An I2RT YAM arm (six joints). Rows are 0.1 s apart.
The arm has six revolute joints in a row. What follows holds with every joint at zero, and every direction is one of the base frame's.
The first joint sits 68 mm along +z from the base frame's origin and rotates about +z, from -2.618 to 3.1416 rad.
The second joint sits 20 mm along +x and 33.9 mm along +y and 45.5 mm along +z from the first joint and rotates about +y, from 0 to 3.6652 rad.
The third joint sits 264 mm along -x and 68.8 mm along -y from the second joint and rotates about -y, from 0 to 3.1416 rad.
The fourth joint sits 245 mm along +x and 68.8 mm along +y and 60 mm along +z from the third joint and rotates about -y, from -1.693 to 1.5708 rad.
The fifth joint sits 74 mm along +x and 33.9 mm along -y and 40.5 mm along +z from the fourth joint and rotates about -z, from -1.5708 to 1.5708 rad.
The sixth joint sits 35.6 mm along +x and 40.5 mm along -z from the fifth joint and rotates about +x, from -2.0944 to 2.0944 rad.
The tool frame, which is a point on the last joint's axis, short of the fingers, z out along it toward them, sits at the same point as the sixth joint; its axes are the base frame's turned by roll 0, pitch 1.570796 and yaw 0 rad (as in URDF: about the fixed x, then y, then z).
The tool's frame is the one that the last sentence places.
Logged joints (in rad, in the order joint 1, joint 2, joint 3, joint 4, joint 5, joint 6), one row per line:
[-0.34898 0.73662 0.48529 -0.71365 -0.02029 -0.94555]
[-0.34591 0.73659 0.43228 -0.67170 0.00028 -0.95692]
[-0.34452 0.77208 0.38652 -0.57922 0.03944 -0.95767]
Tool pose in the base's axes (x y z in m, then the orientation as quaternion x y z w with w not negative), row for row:
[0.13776 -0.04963 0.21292 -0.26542 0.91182 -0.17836 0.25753]
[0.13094 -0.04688 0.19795 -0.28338 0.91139 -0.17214 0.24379]
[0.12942 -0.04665 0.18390 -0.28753 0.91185 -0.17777 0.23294]
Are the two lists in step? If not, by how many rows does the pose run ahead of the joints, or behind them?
The pose runs 1 row behind the joints: the pose in row i belongs to the joints in row i - 1.
